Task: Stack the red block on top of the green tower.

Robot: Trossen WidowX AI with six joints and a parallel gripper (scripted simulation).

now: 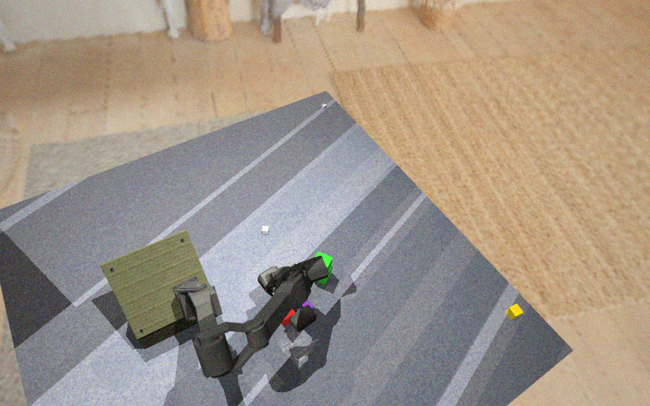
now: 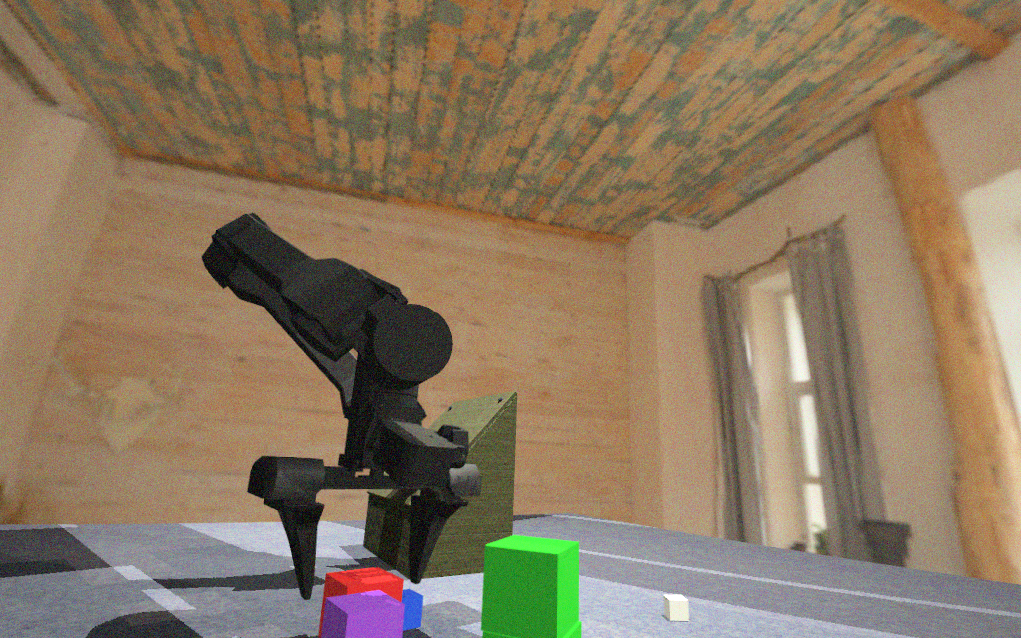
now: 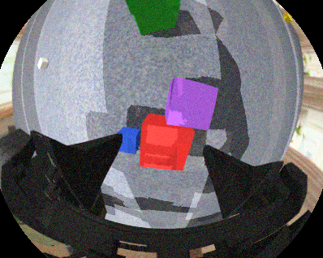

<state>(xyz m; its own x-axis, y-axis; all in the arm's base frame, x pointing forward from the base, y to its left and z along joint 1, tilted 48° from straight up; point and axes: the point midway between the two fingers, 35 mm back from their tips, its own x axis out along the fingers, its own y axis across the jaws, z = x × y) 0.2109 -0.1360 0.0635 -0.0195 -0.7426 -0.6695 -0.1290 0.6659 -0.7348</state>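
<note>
The red block lies 1 cm below my gripper tip. The rest, counted from my gripper tip: purple block (5 cm ahead, 2 cm below, 1 cm to the right); small blue block (4 cm to the left, 2 cm below, 2 cm behind); small white cube (28 cm to the left, 8 cm ahead, 3 cm below).
</note>
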